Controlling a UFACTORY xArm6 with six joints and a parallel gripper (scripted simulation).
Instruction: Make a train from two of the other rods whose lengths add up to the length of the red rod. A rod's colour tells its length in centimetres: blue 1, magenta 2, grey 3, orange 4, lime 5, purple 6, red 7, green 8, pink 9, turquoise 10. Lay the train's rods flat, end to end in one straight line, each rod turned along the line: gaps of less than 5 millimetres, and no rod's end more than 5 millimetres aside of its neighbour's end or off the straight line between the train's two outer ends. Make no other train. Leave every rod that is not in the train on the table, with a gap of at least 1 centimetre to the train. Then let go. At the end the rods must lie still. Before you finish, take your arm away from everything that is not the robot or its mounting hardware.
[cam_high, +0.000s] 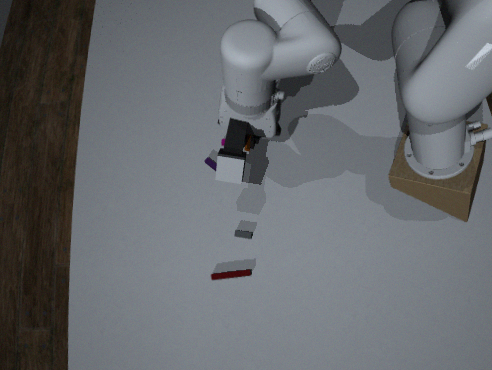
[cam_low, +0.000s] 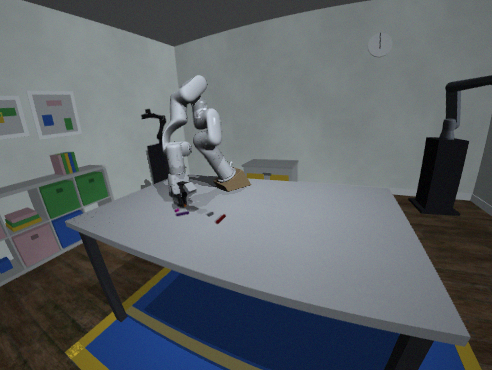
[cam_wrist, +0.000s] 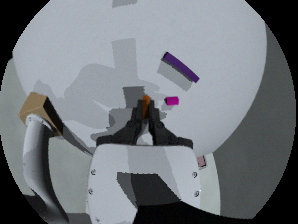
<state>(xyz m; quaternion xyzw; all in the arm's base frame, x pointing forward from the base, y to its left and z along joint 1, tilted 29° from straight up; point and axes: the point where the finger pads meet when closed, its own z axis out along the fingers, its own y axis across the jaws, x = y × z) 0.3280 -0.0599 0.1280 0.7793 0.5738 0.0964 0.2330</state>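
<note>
The orange rod is 20 mm below my hand. From my hand the other things lie so: red rod 70 mm ahead, 250 mm to the left, 30 mm below; magenta rod 40 mm ahead, 10 mm to the right, 30 mm below; purple rod 70 mm ahead, 40 mm to the left, 30 mm below.
</note>
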